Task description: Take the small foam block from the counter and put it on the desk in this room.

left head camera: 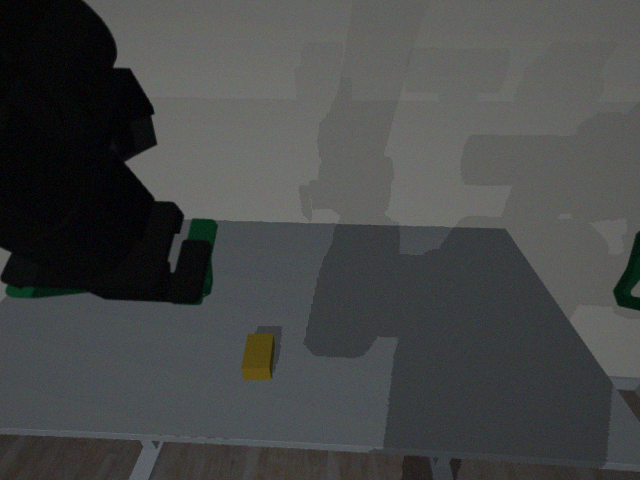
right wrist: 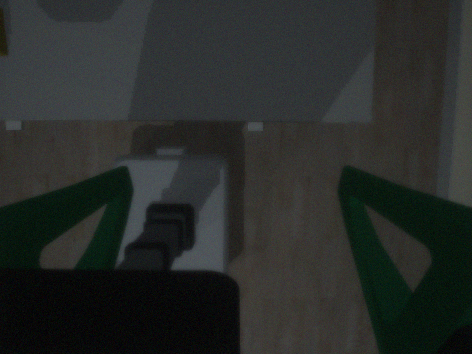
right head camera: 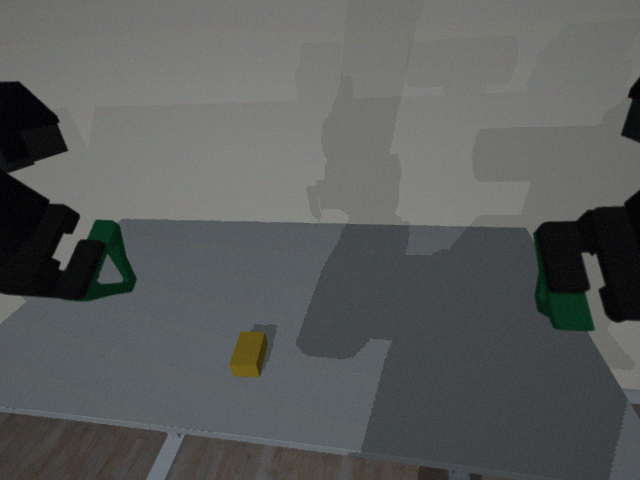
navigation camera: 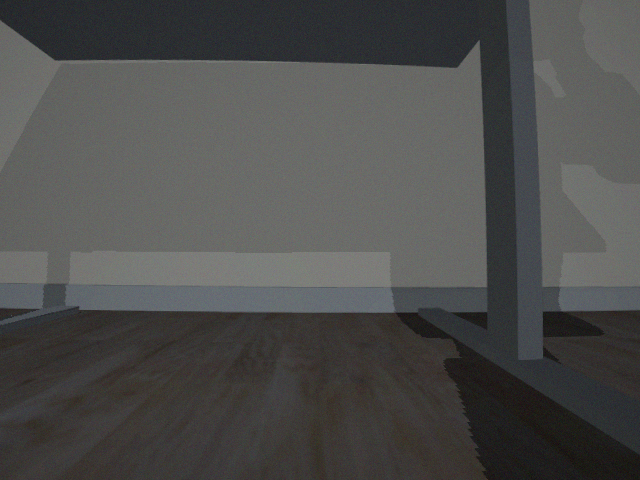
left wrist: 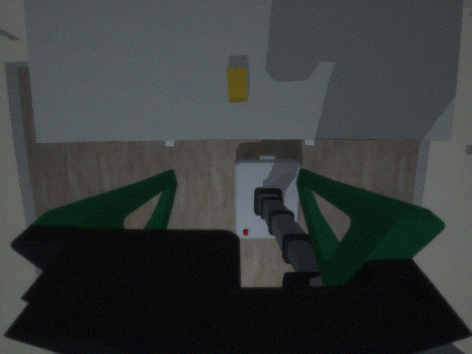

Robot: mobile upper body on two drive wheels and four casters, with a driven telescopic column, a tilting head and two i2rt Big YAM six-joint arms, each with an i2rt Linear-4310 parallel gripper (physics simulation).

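Places are measured from the left arm's base along level axes (x right, y ahead, z up), in millimetres.
Pixels of known places: left gripper, fingertip midpoint: (left head camera: 159,285) (right head camera: 89,282) (left wrist: 236,176); right gripper, fingertip midpoint: (right wrist: 235,178) (right head camera: 607,305).
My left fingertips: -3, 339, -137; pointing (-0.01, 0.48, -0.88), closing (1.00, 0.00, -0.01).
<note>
Ahead of a thing's pixels: the offset from my left fingertips to its middle, as dx, dy, dz. "*": to the spot under its first point. Level surfaces: height alone.
The small foam block @(-3, +240, -448) (left head camera: 258,356) (right head camera: 249,353) (left wrist: 237,84) (right wrist: 2,35) is yellow and lies flat on the grey desk @(dz -470) (left head camera: 129,372) (right head camera: 129,361) (left wrist: 125,100) (right wrist: 250,75), left of the middle in both head camera views. My left gripper (left head camera: 108,294) (left wrist: 236,176) is open and empty, raised above the desk and apart from the block; part of it also shows at the left of the right head view. My right gripper (right wrist: 235,178) is open with nothing between its green fingers; a finger also shows at the right edge of both head views. The counter is not identifiable in these views.
A pale wall (left head camera: 248,155) (right head camera: 206,165) (navigation camera: 258,170) with shadows stands behind the desk. The robot's white base (left wrist: 250,215) (right wrist: 205,250) is close to the desk's near edge. A desk leg @(* +629, +415, -1110) (navigation camera: 527,206) stands at the right of the navigation view on a long foot.
</note>
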